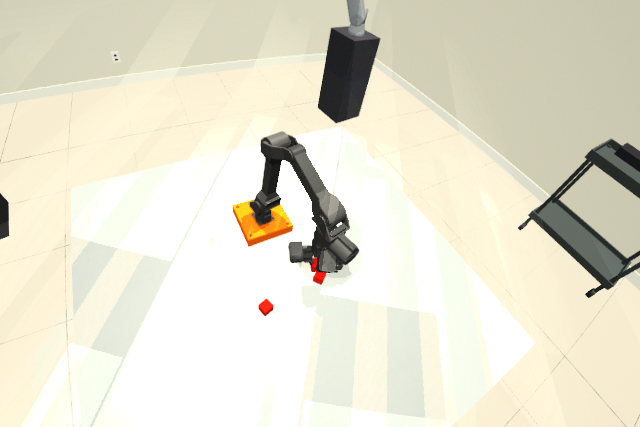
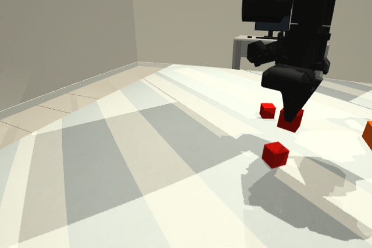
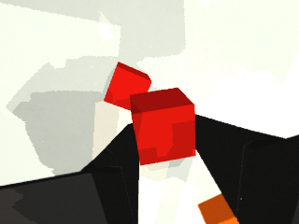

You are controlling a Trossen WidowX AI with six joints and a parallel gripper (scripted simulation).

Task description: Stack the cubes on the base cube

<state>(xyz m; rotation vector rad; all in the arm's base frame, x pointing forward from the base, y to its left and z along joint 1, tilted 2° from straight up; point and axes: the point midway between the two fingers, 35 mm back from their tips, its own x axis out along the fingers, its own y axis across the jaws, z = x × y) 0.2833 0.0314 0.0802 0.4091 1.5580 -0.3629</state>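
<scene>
My gripper tip is 7 cm above the cube, 2 cm short of it and 1 cm to the right of it.
</scene>
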